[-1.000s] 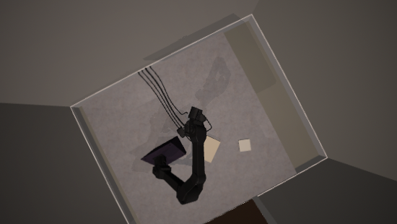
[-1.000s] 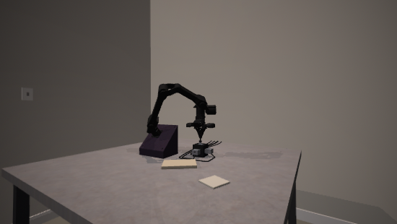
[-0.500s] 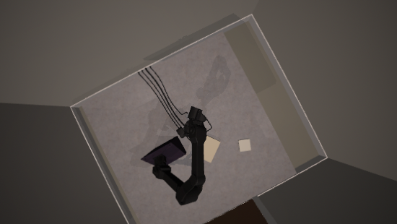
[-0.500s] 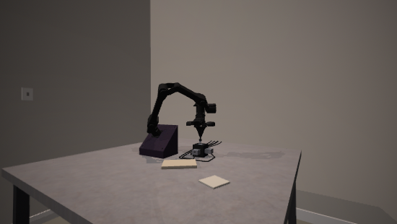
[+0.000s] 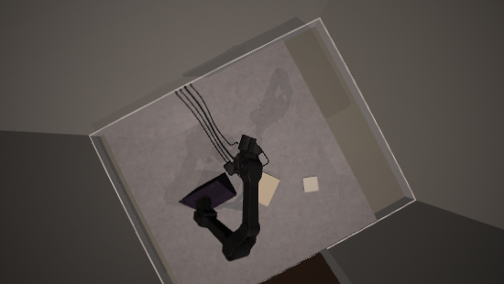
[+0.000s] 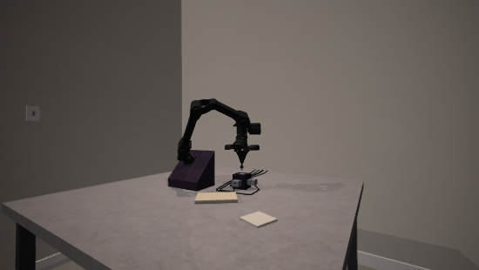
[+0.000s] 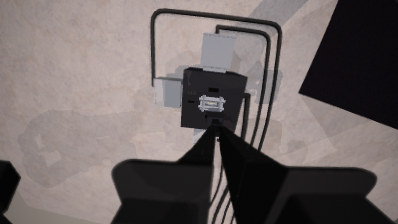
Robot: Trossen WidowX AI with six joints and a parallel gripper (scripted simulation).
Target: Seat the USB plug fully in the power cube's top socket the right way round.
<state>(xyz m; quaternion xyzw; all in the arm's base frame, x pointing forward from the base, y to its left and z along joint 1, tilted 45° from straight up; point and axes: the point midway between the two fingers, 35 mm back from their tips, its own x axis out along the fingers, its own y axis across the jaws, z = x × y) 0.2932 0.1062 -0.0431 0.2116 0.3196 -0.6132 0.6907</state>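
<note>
Right now my gripper tip is 2 cm above the dark USB plug. Round my gripper tip: tan slab: 24 cm to the right, 13 cm below, 2 cm ahead; then USB socket: 6 cm below; then tan square tile: 35 cm to the right, 28 cm ahead, 13 cm below.
</note>
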